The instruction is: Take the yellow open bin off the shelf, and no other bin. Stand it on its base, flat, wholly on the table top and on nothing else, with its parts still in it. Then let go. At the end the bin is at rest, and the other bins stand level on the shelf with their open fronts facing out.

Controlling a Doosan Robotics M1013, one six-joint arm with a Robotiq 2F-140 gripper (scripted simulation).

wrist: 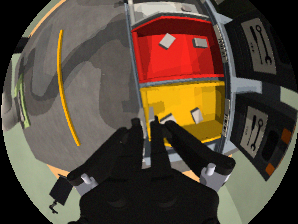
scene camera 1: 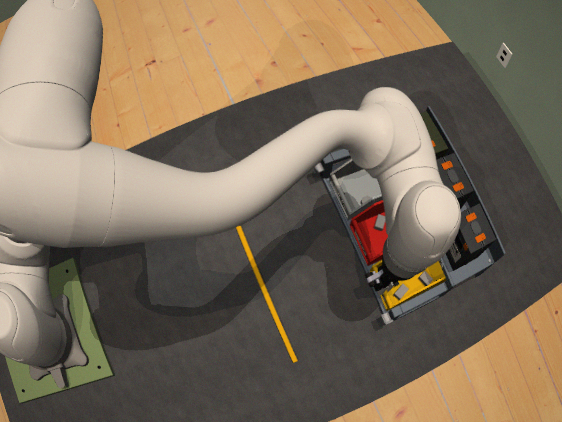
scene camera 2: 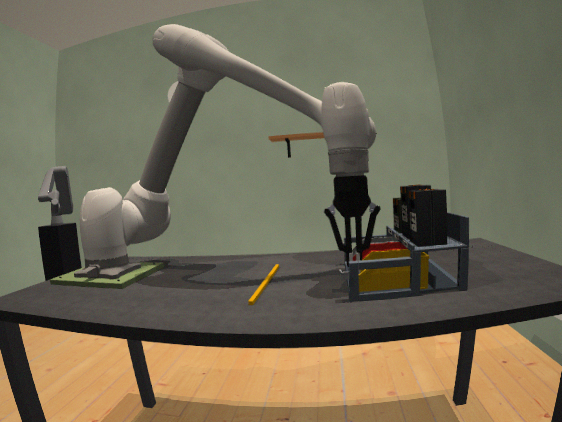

Scene:
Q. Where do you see a yellow open bin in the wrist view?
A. At 165, 99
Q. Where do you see a grey bin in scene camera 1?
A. At 350, 179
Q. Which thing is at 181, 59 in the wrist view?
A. A red bin.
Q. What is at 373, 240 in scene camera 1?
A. A red bin.

